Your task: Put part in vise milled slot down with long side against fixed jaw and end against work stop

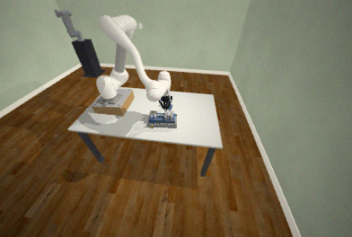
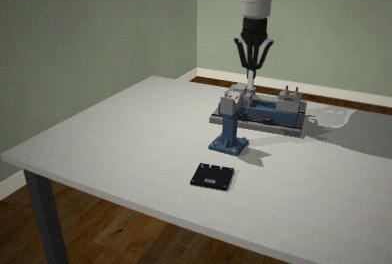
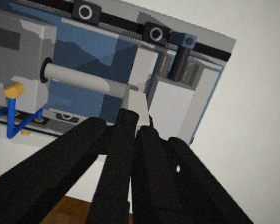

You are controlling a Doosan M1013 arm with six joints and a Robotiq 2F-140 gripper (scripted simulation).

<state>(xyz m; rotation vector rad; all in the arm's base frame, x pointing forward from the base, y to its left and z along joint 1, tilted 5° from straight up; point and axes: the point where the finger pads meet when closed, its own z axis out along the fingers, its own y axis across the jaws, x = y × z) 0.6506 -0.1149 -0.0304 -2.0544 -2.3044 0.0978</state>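
Right now the part is 50 mm below my hand and 30 mm ahead of it. From my hand the other things lie so: cylinder rod (60 mm below, 50 mm behind, 10 mm to the right); fixed jaw (60 mm below, 60 mm ahead, 10 mm to the left); work stop (50 mm to the left, 50 mm below, 30 mm ahead).
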